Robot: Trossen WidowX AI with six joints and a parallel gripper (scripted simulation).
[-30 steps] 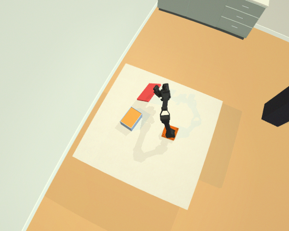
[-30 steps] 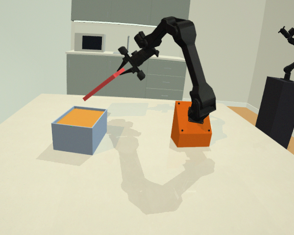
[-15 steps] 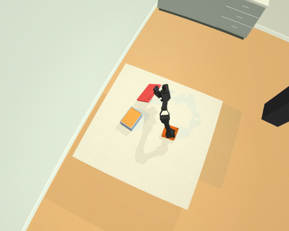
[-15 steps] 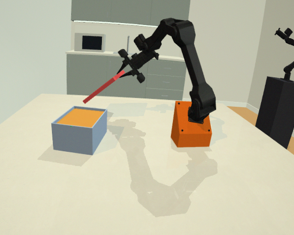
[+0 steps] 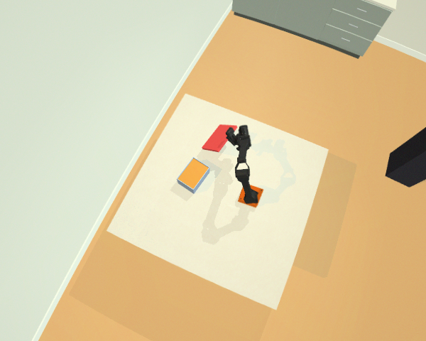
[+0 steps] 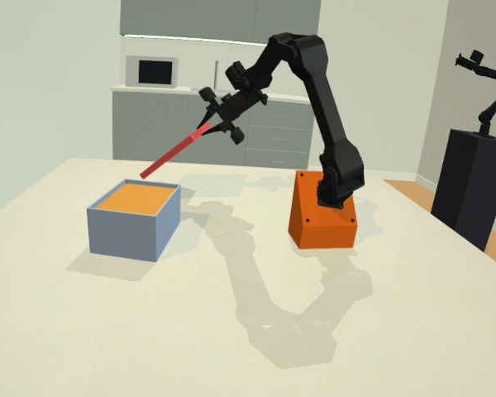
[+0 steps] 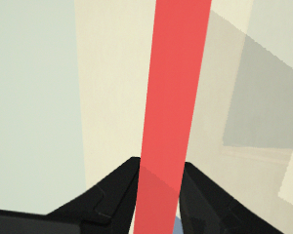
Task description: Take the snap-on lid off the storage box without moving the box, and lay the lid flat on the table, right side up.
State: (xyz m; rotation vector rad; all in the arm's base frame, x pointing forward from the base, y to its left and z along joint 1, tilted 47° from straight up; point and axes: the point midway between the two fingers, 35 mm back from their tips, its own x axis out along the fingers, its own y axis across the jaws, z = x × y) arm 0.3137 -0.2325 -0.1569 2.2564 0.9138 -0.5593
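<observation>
The red lid lies 60 mm ahead of my gripper tip, 10 mm to the right of it and 50 mm below it. Round my gripper tip: storage box 120 mm ahead, 310 mm to the left, 140 mm below.
</observation>
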